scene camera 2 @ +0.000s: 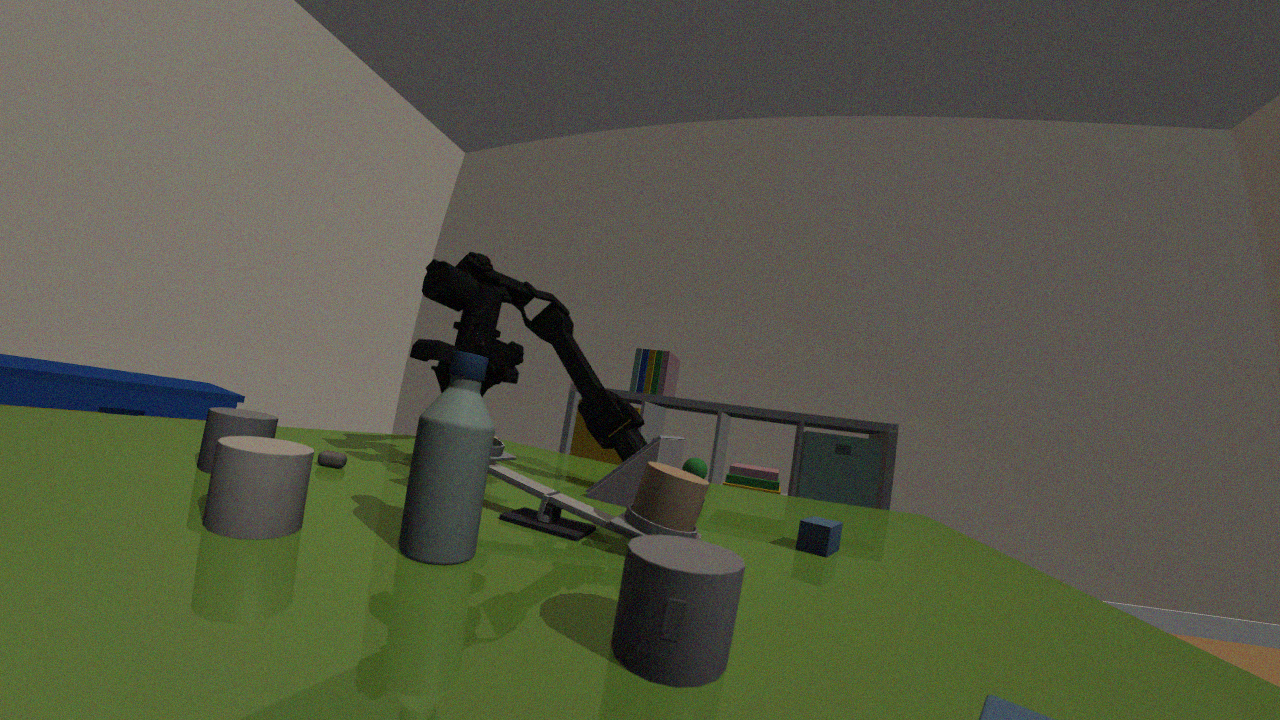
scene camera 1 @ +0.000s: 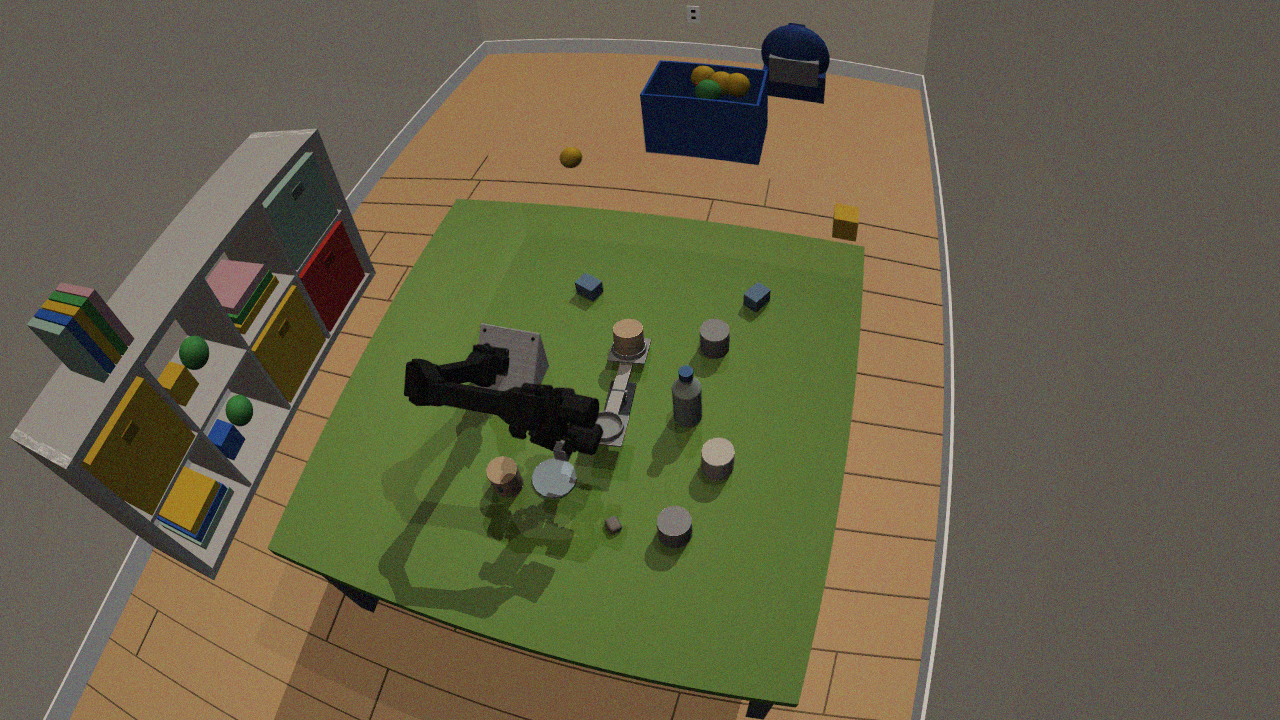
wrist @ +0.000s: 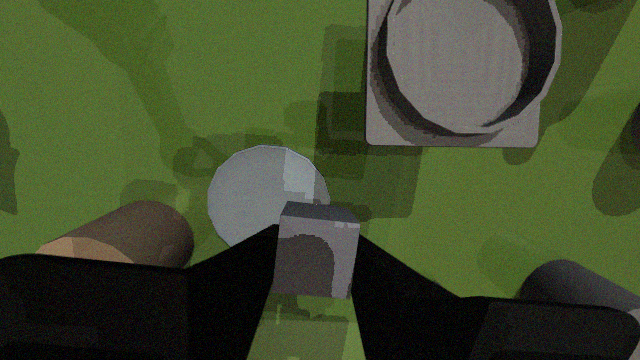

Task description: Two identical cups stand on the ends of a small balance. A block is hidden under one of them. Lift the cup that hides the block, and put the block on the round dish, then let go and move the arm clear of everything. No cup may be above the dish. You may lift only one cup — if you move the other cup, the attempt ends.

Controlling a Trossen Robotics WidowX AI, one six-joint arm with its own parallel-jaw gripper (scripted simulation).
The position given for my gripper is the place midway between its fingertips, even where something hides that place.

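A grey block (wrist: pixel 317 244) is being carried by my gripper (scene camera 1: pixel 563 451).
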